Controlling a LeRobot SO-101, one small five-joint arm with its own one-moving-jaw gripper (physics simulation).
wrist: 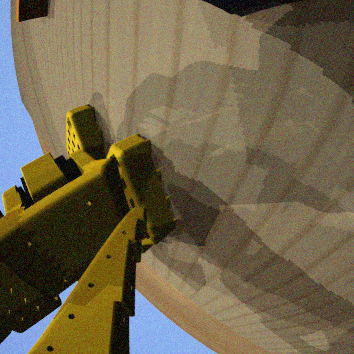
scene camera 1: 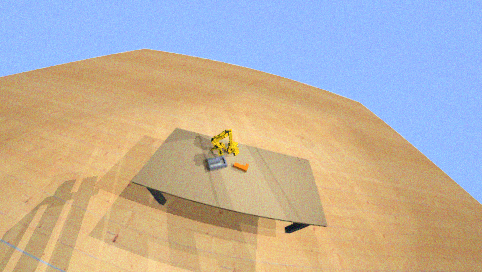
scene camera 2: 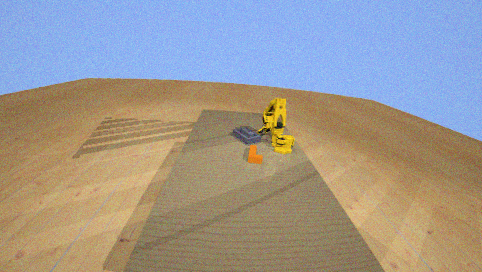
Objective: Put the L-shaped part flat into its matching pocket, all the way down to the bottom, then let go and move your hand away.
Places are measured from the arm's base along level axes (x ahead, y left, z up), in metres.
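Where they show: hand, tool point: (wrist: 145,218) (scene camera 1: 226,150) (scene camera 2: 273,139); arm's base, link origin: (wrist: 114,152) (scene camera 1: 232,152) (scene camera 2: 277,148).
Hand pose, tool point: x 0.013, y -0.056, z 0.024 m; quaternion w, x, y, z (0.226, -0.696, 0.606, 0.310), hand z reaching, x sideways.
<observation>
Each offset is from my tool point to the centre of the thing. Level surfaces: height alone.
The orange L-shaped part @[dx +0.113, dy +0.148, dz -0.009 m] (scene camera 1: 241,166) (scene camera 2: 255,159) lies on the table beside the grey pocket tray @[dx +0.143, dy -0.041, dz -0.006 m] (scene camera 1: 209,166) (scene camera 2: 240,136), apart from it, to its right in scene camera 1. A dark, orange-edged piece of it (wrist: 34,10) shows at the top left of the wrist view. The tray's pocket outline is too small to read. My gripper (scene camera 1: 219,151) (scene camera 2: 260,132) is low, between the tray and the arm's base, away from the part. The wrist view shows one notched jaw (wrist: 92,300), with the moving jaw swung out of the picture; it is fully open and holds nothing.
The yellow arm base (scene camera 1: 233,149) (scene camera 2: 283,144) stands near the table's edge, and its bulk fills the left of the wrist view, close to the notched jaw. The table @[dz -0.024 m] (scene camera 1: 270,190) (scene camera 2: 240,220) has long shadows across it. A dark shape shows at the wrist view's top right.
</observation>
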